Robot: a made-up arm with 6 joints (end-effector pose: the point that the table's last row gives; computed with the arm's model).
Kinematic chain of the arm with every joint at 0, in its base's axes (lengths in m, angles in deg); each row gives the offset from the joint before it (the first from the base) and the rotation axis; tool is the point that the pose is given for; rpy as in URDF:
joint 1: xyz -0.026 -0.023 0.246 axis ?
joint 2: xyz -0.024 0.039 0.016 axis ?
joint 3: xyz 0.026 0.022 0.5 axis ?
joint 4: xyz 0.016 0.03 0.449 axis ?
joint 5: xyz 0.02 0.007 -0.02 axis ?
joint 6: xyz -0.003 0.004 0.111 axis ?
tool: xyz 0.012 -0.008 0.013 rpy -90 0 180
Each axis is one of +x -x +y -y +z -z.
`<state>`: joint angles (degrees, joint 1 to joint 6).
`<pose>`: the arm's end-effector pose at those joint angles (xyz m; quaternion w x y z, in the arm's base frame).
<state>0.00 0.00 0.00 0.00 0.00 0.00</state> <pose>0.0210 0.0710 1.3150 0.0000 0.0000 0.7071 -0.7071</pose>
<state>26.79 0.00 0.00 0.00 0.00 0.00</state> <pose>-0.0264 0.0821 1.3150 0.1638 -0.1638 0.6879 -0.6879</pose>
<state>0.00 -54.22 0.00 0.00 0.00 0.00</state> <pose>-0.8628 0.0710 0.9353 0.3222 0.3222 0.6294 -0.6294</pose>
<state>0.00 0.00 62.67 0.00 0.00 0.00</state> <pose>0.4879 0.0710 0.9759 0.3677 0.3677 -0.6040 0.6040</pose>
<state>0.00 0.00 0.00 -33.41 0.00 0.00</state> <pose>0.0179 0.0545 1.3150 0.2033 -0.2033 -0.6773 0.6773</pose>
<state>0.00 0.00 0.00 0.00 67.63 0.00</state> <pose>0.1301 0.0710 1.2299 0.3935 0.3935 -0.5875 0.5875</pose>
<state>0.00 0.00 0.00 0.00 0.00 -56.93</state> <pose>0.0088 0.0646 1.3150 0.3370 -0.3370 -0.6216 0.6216</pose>
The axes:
joint 1: +z
joint 2: +y
joint 3: +y
joint 4: +z
joint 5: +y
joint 6: +z

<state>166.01 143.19 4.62 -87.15 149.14 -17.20</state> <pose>-0.4252 0.0634 -0.4347 0.5498 -0.5535 -0.0841 0.6200</pose>
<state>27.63 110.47 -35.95 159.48 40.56 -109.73</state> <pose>0.7425 0.5149 0.2712 0.2295 -0.6854 0.4629 -0.5131</pose>
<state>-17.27 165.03 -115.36 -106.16 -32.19 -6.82</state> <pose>0.4979 -0.0515 0.0988 0.6033 -0.4073 0.0415 0.6844</pose>
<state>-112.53 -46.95 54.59 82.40 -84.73 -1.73</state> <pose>0.0840 0.2693 1.0675 0.2904 0.6394 0.4146 -0.5787</pose>
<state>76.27 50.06 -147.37 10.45 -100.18 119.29</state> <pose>-0.1242 -0.0140 0.4236 0.5333 0.7629 -0.3030 -0.2044</pose>
